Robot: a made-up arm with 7 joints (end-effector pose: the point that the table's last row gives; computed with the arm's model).
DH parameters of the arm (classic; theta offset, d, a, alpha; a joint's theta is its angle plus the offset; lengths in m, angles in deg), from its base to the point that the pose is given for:
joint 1: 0 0.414 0 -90
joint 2: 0 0 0 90
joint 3: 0 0.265 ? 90
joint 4: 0 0 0.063 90
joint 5: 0 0.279 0 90
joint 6: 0 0 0.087 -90
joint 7: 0 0.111 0 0
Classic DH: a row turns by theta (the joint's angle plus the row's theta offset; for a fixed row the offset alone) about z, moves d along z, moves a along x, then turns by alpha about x.
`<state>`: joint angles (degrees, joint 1 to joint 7).
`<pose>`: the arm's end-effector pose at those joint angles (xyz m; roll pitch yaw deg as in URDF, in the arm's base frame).
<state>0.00 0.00 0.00 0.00 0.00 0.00 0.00</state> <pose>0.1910 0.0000 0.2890 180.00 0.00 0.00</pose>
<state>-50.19 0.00 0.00 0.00 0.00 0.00 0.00</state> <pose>0.1223 -0.1467 0.2890 180.00 0.00 -50.19</pose>
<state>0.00 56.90 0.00 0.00 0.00 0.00 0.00</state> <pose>-0.0004 0.0000 0.1857 180.00 56.90 0.00</pose>
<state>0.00 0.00 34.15 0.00 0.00 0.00 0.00</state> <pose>0.1581 0.1072 0.2890 180.00 0.00 34.15</pose>
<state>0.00 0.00 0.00 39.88 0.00 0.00 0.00</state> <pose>0.4062 0.0000 0.4759 180.00 -39.88 0.00</pose>
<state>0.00 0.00 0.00 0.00 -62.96 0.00 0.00</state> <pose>0.1436 0.0775 0.2890 180.00 0.00 62.96</pose>
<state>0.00 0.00 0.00 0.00 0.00 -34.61 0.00</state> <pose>0.2387 0.0000 0.3581 180.00 -34.61 0.00</pose>
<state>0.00 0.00 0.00 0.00 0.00 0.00 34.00</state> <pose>0.1910 0.0000 0.2890 180.00 0.00 -34.00</pose>
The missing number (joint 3, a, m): 0.041
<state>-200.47 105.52 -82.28 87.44 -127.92 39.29 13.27</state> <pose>-0.1050 0.5298 0.2730 -67.01 44.22 23.65</pose>
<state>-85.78 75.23 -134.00 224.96 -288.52 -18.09 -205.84</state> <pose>0.3136 -0.4402 0.4155 -98.06 5.81 -128.43</pose>
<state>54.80 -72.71 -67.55 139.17 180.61 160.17 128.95</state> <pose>-0.2665 -0.4369 0.5863 -127.42 -39.83 56.33</pose>
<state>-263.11 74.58 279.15 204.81 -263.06 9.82 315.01</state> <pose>-0.2314 0.5373 0.6660 76.64 -52.52 -135.17</pose>
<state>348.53 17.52 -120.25 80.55 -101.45 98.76 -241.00</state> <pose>-0.2547 -0.2378 0.7862 -47.76 -48.84 3.04</pose>
